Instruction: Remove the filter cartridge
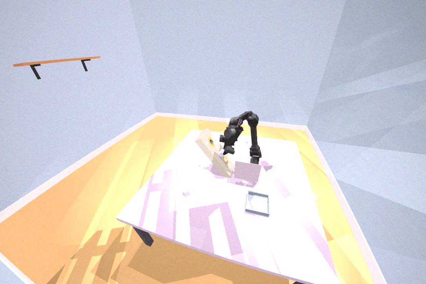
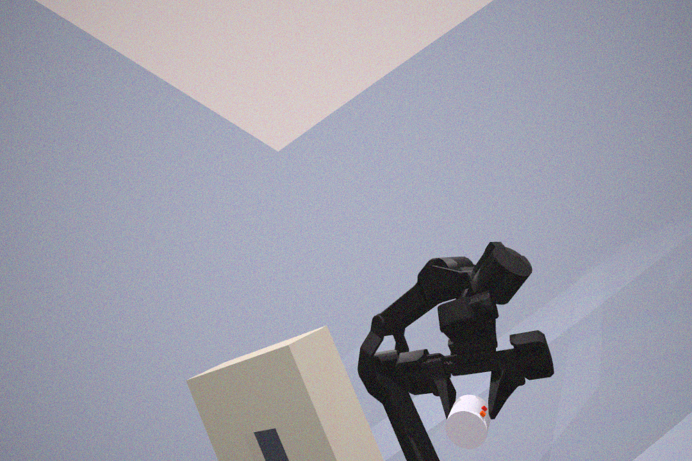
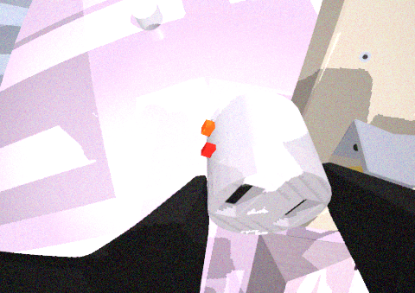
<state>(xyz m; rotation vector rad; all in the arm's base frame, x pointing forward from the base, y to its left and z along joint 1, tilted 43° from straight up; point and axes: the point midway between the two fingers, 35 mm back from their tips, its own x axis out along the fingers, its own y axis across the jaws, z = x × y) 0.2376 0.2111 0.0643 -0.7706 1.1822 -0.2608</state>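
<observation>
Right now the grey-rimmed tray is 27 cm behind my gripper tip, 17 cm to the left of it and 28 cm below it. The rest, counted from my gripper tip: round filter cartridge right at my gripper tip.
</observation>
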